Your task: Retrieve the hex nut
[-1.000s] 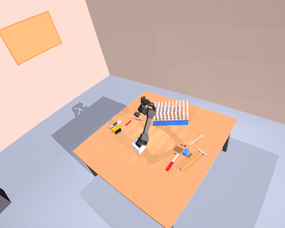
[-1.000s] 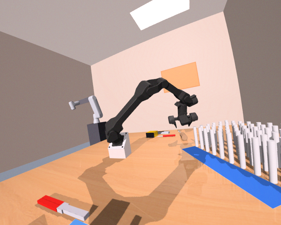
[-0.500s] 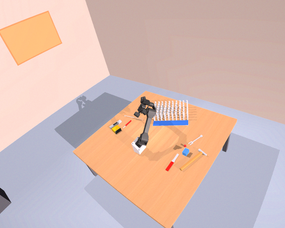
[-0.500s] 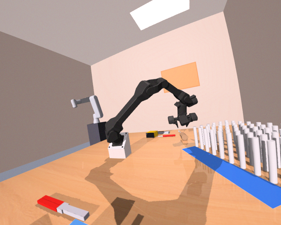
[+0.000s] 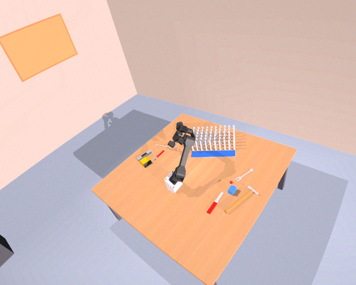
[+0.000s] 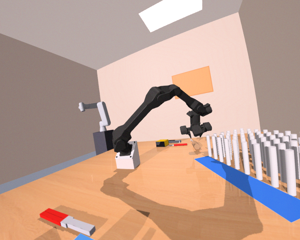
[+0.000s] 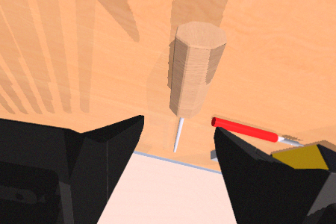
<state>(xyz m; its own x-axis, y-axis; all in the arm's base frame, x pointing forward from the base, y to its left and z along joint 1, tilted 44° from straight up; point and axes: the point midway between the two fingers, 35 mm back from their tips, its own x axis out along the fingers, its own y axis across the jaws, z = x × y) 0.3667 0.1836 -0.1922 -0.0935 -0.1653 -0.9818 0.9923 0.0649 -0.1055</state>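
Now: gripper tip 90 mm short of the blue taped strip, 370 mm to the left of it and 70 mm above it. From my gripper tip the other things lie so: grey bar (200 mm behind, 210 mm to the left, 50 mm below); yellow block (270 mm behind, 130 mm to the left, 50 mm below); red screwdriver (160 mm behind, 80 mm to the left, 60 mm below).
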